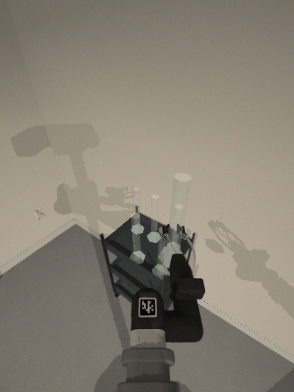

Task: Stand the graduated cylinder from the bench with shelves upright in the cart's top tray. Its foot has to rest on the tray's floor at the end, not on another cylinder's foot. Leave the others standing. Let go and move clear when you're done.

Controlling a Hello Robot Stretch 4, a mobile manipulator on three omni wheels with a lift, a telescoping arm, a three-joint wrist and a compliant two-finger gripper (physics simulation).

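Frame: origin at the robot's base, x back, y right, z up, level; millimetres.
Seen in the pictures: hand, its tool point: (173, 227).
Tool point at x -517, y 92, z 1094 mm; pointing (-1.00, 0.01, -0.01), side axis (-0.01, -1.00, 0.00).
Note:
Offsets run from my tool point to a thing's top centre. "spot": to the spot under its first point.
A tall, wide, clear graduated cylinder @(spot: dx +63, dy -3, dz +185 mm) (181, 194) stands upright at the right side of the cart, its pale foot partly hidden behind the wrist. My gripper (174, 232) is shut on it, one dark fingertip on each side. The dark cart (120, 238) is below, its top tray showing to the left of the arm. Slimmer clear cylinders, including one at the left (136, 200) and one in the middle (155, 210), stand upright with pale six-sided feet. Another slim cylinder overlaps the wide one. Whether the wide foot touches the tray floor or another foot cannot be told.
The cart's corner post @(spot: dx -273, dy -353, dz -663 mm) (109, 266) rises at its left, and lower shelves show beneath the top tray. The black wrist (186, 300) and arm cover the cart's front right. Shadows of the robot fall on the pale surface at left and right.

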